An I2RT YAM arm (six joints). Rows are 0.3 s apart.
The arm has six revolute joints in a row. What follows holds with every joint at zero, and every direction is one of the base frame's. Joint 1 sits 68 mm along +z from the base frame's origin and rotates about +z. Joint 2 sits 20 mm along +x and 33.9 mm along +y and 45.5 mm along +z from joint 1 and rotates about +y. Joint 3 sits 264 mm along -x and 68.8 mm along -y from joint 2 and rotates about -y. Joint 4 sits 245 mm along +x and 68.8 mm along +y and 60 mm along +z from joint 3 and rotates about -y. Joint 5 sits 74 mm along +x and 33.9 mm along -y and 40.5 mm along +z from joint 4 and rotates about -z. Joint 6 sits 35.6 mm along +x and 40.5 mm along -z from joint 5 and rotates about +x. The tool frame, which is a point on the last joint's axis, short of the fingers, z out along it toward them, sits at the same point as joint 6; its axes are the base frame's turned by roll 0, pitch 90 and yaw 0 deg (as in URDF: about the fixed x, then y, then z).
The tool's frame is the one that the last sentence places.
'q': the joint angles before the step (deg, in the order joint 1, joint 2, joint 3, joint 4, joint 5, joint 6). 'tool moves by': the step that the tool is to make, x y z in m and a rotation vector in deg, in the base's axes. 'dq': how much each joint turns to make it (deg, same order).
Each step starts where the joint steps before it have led.
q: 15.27, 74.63, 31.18, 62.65, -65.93, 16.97
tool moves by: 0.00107, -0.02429, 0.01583, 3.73, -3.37, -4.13
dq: -5.51, 0.00, 0.00, 11.32, -0.03, 7.90
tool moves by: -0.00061, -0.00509, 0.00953, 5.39, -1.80, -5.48
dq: -0.70, 0.00, 0.00, 5.68, 6.76, 3.40
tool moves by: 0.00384, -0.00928, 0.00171, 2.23, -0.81, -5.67
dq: -1.95, 0.00, 0.00, 0.31, 4.24, -0.96
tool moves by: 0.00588, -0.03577, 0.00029, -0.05, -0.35, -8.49
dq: -8.43, 0.00, 0.00, 0.22, 0.01, -0.15
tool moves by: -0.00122, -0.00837, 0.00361, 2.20, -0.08, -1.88
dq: -1.86, 0.00, 0.02, 2.37, 1.37, 2.95
